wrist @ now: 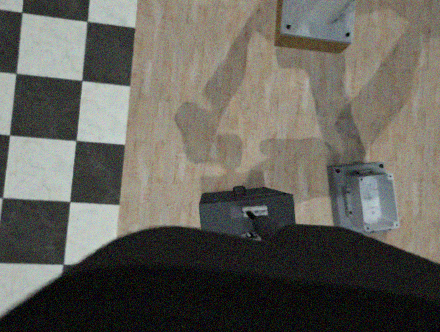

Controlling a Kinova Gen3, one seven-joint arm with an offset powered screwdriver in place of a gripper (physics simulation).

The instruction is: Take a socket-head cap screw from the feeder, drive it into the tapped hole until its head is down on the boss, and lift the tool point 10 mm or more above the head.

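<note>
A dark grey box, which looks like the screw feeder (218, 214), stands at the lower middle, with a small silver plate on its top. The thin dark screwdriver, my gripper (249, 213), reaches in from below, and its tip shows over the silver plate. Whether the tip touches the plate or carries a screw is too small and blurred to tell. A grey metal housing (340, 201) with an open box-shaped part and small corner holes stands at the right. The tapped hole and its boss cannot be made out for certain.
A metal-topped block (314, 42) with brown sides and small dark holes stands at the top right. A black and white checkered surface (47, 107) lies at the left, beside the wood-look surface (160, 150). The black tool body covers the bottom of the view. Arm shadows fall across the wood.
</note>
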